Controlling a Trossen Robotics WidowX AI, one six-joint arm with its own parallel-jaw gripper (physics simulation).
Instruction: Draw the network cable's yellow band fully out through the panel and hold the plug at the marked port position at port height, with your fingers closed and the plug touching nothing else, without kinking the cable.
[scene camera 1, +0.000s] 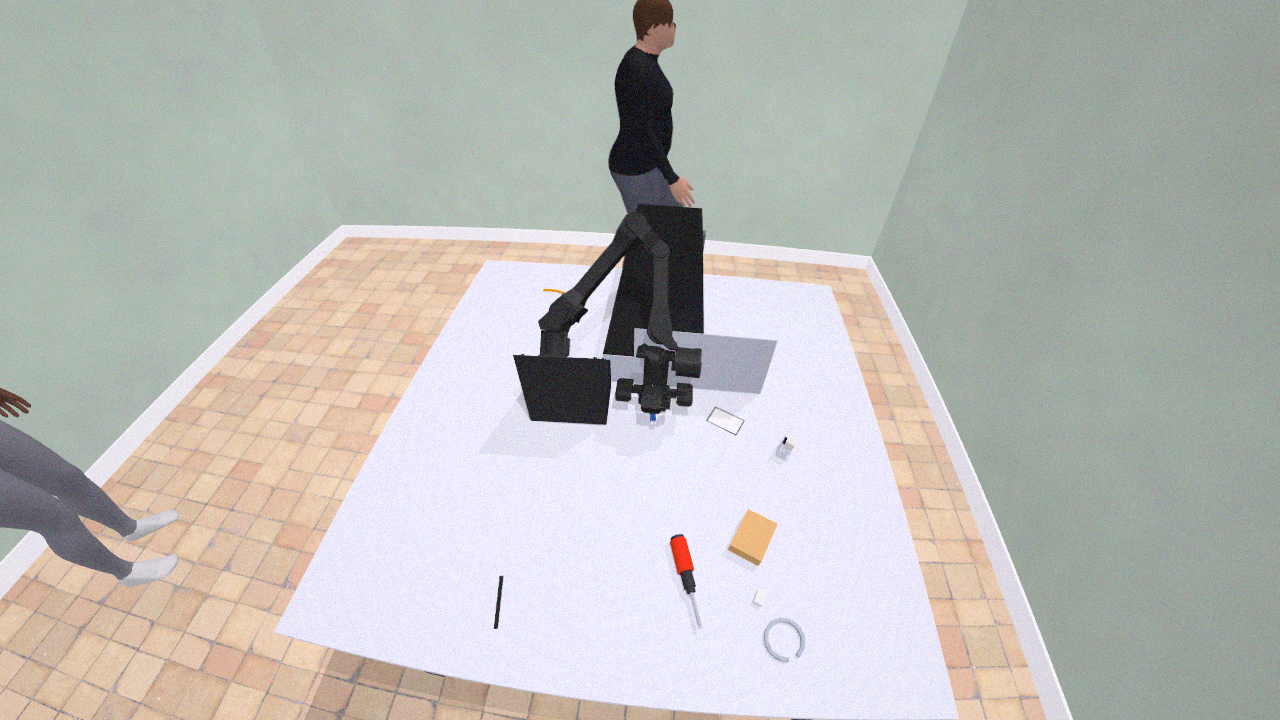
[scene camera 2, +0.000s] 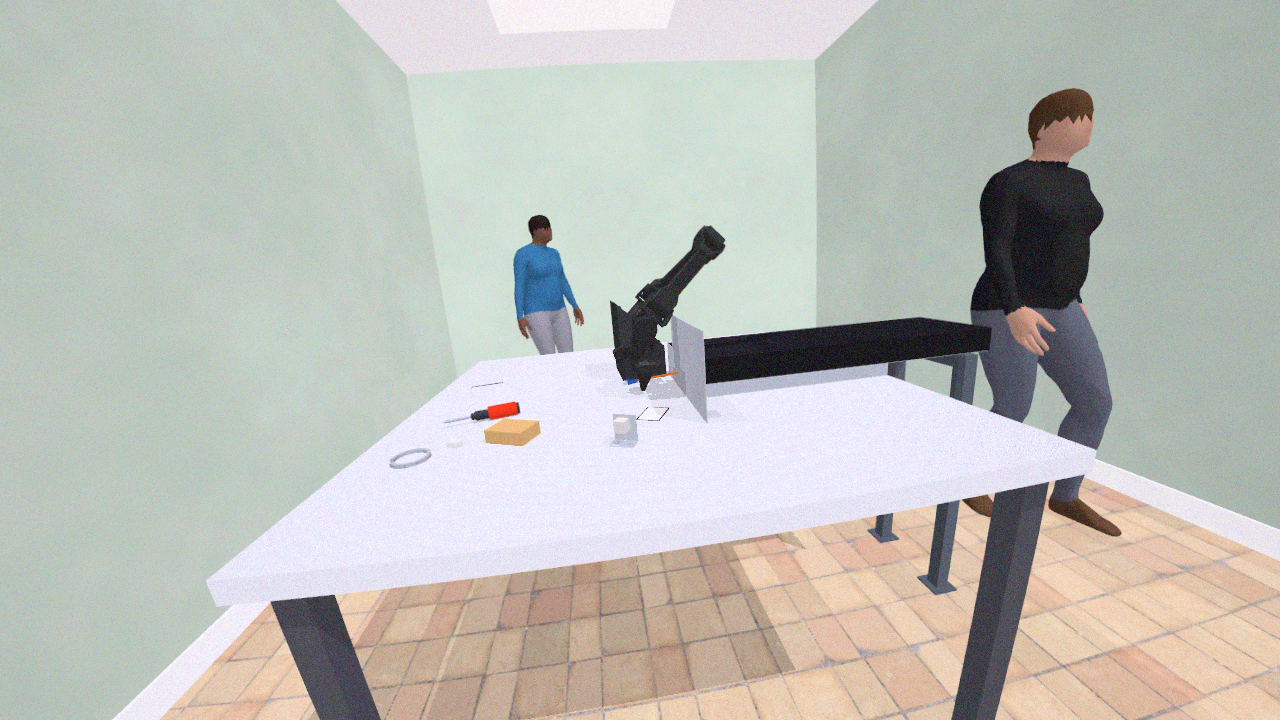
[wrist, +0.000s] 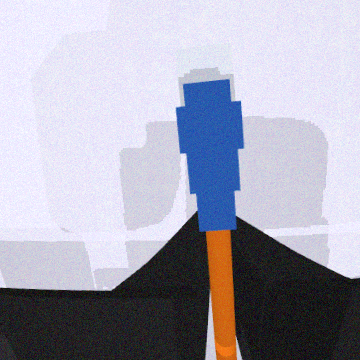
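The plug has a blue body and a pale clear front end, and points away from the panel, above the table. Its orange network cable runs straight back from it toward the upright grey panel. My gripper is shut on the cable right behind the blue body, with one black finger on each side. No kink shows in the visible stretch. I cannot make out the yellow band. A black-outlined white rectangle lies beside the gripper; I cannot tell whether it marks the port.
An upright black board stands left of the gripper in scene view 1, and a long black bench behind the panel. A small pale block, orange box, red screwdriver and grey ring lie farther out.
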